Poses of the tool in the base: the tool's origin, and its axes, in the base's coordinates. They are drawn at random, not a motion.
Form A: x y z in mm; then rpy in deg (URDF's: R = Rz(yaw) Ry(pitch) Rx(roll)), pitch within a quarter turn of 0, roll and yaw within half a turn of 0.
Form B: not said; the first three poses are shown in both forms.
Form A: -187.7 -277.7 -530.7 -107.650 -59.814 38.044
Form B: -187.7 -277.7 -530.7 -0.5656 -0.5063 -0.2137 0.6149
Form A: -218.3 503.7 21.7 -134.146 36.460 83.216
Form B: -218.3 503.7 21.7 -0.7350 -0.4898 0.4611 0.0853
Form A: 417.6 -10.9 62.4 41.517 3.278 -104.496
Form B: 417.6 -10.9 62.4 0.2381 -0.2637 -0.7452 0.5643
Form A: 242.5 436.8 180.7 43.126 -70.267 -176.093
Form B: 242.5 436.8 180.7 -0.5247 -0.3186 -0.7529 0.2373
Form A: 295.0 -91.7 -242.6 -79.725 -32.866 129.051
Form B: 295.0 -91.7 -242.6 -0.0684 -0.6484 0.5867 0.4804
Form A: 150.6 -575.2 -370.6 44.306 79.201 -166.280
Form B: 150.6 -575.2 -370.6 -0.6209 0.2179 0.7372 0.1534
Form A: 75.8 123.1 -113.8 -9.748 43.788 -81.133
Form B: 75.8 123.1 -113.8 0.1817 0.3335 -0.5772 0.7229
